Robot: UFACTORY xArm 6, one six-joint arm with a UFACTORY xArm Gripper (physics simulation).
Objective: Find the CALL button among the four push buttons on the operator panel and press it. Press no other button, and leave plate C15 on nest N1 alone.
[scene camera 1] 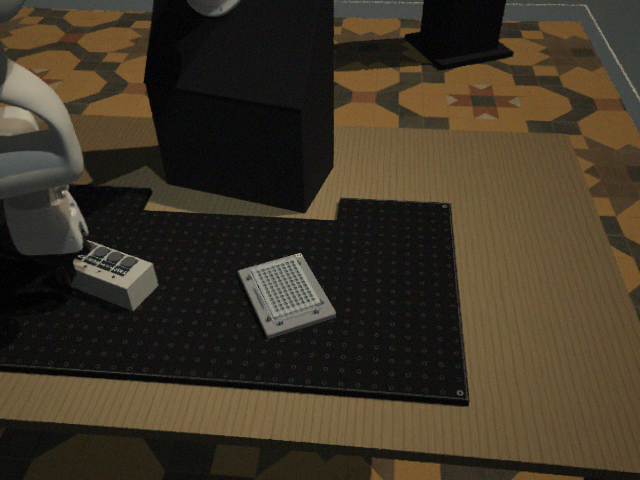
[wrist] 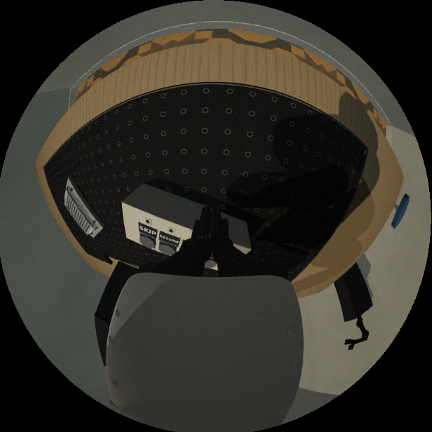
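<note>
The operator panel is a pale box with a row of dark round buttons, at the left in the scene view. In the wrist view the SKIP button and the RESUME button show with their labels. The other labels are hidden behind the fingers, and CALL cannot be read. My gripper is shut and empty, with its tips at the panel's far left end in the scene view, over or at the hidden button there; contact cannot be told. Plate C15 sits on nest N1, apart from the gripper.
A black perforated board lies under the panel and nest, on a wooden table top. A tall black block stands behind the board. A black stand is farther back. A blue disc shows at the right.
</note>
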